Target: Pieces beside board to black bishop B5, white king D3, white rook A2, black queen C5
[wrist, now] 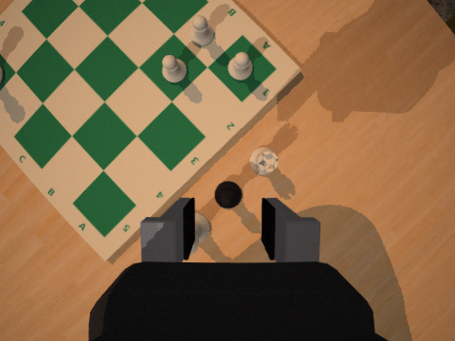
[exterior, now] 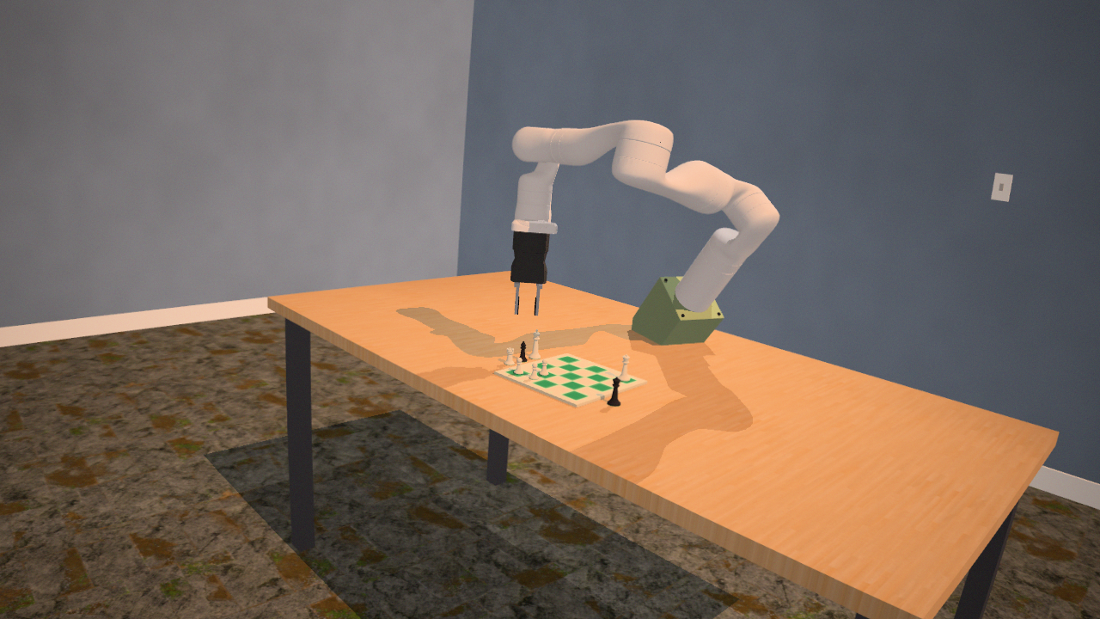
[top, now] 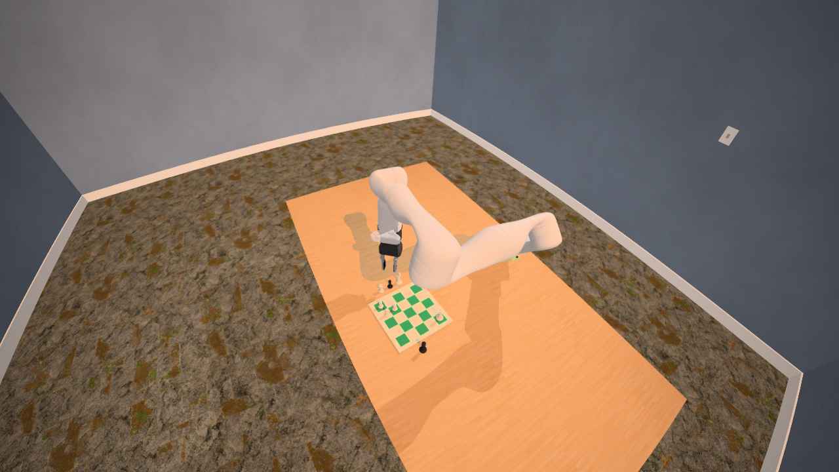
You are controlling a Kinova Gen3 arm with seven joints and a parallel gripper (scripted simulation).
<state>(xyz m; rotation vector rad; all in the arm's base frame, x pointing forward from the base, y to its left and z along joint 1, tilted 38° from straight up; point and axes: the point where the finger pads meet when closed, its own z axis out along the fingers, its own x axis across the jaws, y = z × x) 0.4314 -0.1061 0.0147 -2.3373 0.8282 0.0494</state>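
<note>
The black bishop lies 100 mm below my hand. From my hand the other things lie so: white king 40 mm behind, 10 mm to the right, 90 mm below; then chessboard 20 mm behind, 140 mm to the left, 120 mm below; then white rook 40 mm ahead, 10 mm to the left, 100 mm below.
</note>
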